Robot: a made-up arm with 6 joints. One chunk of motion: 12 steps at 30 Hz.
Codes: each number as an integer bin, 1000 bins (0 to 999) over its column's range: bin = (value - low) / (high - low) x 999, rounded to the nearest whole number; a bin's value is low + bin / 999 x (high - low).
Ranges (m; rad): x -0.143..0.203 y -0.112..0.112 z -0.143..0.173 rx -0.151..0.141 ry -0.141..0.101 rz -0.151..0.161
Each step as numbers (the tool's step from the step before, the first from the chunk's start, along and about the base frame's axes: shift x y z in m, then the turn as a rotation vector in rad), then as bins.
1 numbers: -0.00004 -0.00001 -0.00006 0.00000 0.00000 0.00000
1 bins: 413 499 452 517 582 483
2 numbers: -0.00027 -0.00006 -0.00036 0.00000 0.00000 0.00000
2 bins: 412 499 451 517 582 483
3 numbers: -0.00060 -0.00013 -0.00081 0.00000 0.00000 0.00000
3 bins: 411 499 450 517 582 483
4 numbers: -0.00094 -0.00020 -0.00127 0.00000 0.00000 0.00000
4 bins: 410 499 448 517 582 483
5 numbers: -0.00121 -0.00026 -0.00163 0.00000 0.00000 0.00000
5 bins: 409 498 447 517 582 483
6 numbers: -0.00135 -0.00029 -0.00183 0.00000 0.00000 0.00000
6 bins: 409 498 446 517 582 483
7 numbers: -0.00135 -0.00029 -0.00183 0.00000 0.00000 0.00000
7 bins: 409 498 446 517 582 483
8 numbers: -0.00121 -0.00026 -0.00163 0.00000 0.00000 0.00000
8 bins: 409 498 447 517 582 483
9 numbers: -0.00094 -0.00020 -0.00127 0.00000 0.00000 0.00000
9 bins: 410 499 448 517 582 483
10 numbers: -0.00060 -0.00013 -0.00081 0.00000 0.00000 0.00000
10 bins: 411 499 450 517 582 483
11 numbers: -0.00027 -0.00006 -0.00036 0.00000 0.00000 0.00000
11 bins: 412 499 451 517 582 483
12 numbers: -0.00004 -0.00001 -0.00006 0.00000 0.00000 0.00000
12 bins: 413 499 452 517 582 483
